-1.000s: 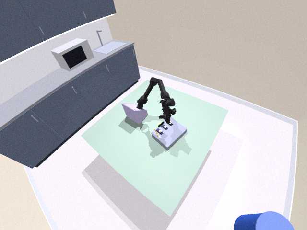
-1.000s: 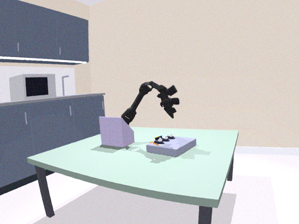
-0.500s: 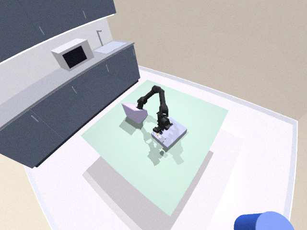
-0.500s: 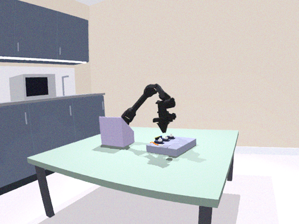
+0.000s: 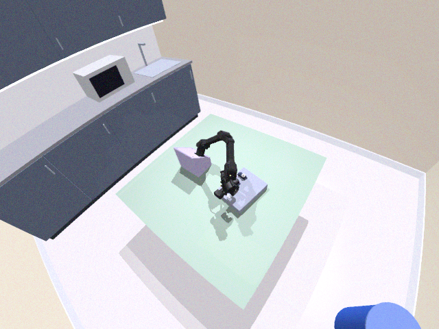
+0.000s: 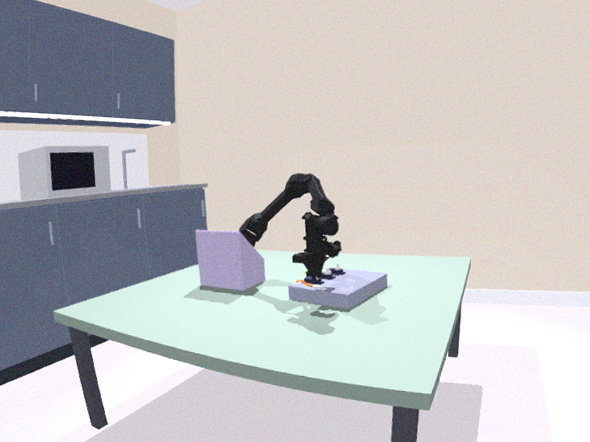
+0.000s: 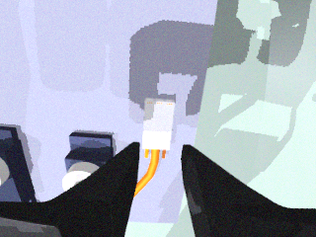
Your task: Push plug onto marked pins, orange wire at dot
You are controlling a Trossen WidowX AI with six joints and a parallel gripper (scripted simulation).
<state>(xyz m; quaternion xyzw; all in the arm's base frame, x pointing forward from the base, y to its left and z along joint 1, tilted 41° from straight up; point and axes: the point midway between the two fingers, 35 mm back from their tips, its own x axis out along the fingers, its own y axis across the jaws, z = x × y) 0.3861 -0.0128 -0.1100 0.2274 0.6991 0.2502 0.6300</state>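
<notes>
My gripper tip is now 16 cm to the right of the blue band and 10 cm past it. Round my gripper tip: yellow-marked strip: 13 cm to the left, 10 cm behind, 2 cm below; then lilac-grey printed holder: 12 cm to the left, 6 cm ahead, 5 cm below.
</notes>
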